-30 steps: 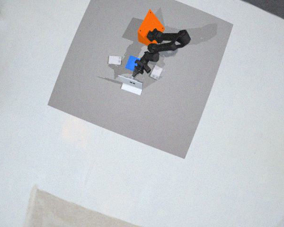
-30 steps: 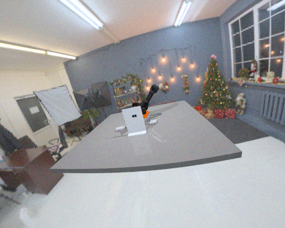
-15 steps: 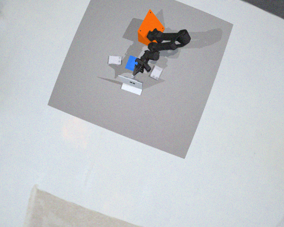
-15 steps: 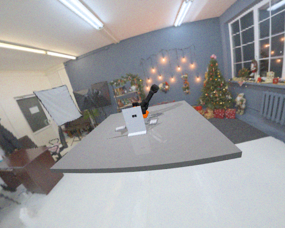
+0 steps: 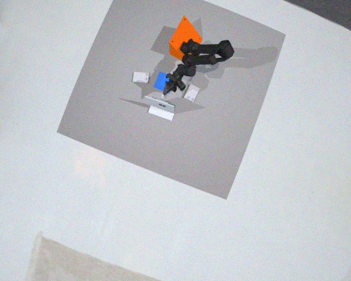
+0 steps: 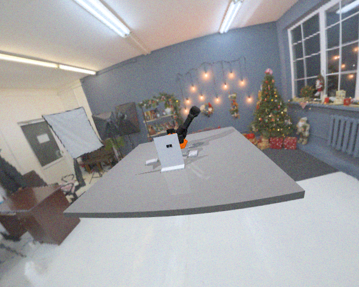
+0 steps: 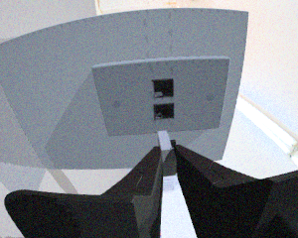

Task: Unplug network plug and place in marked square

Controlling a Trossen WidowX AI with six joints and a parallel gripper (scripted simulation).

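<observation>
My gripper tip is now 170 mm above the blue marked square, 120 mm past it and 60 mm to the left of it. Also, from my gripper tip: pale network plug right at my gripper tip; then grey upright panel 70 mm ahead, 60 mm below, 20 mm to the left.
</observation>
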